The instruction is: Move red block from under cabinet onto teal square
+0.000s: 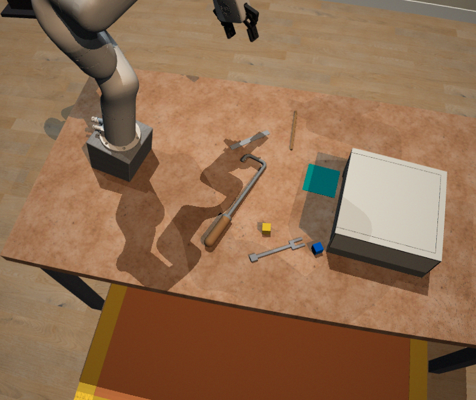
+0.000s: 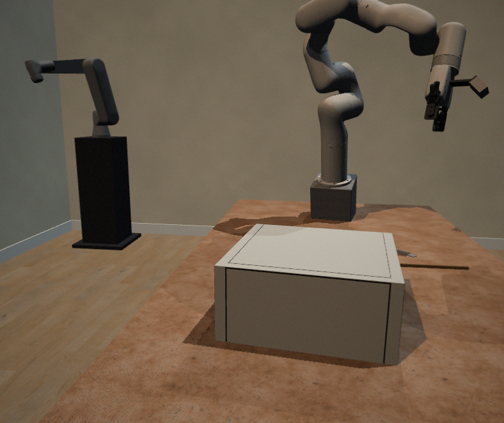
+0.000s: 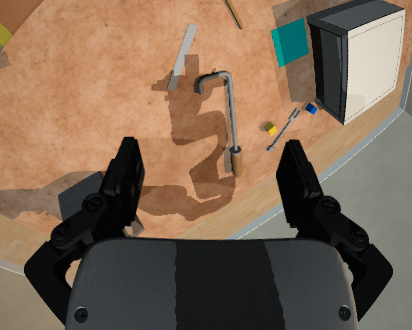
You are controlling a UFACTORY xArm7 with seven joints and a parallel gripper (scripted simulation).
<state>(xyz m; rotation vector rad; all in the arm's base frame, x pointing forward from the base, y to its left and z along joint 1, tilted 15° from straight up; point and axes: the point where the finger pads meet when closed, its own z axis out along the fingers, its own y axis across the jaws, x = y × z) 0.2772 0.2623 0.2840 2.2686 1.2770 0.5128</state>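
The grey hook tool is 35 cm below my hand, 33 cm to the right of it and 2 cm ahead of it. Round my hand: teal square (36 cm below, 30 cm ahead, 22 cm to the right); thin wooden stick (36 cm below, 19 cm ahead, 2 cm to the right); flat grey strip (36 cm below, 9 cm to the right, 4 cm ahead).
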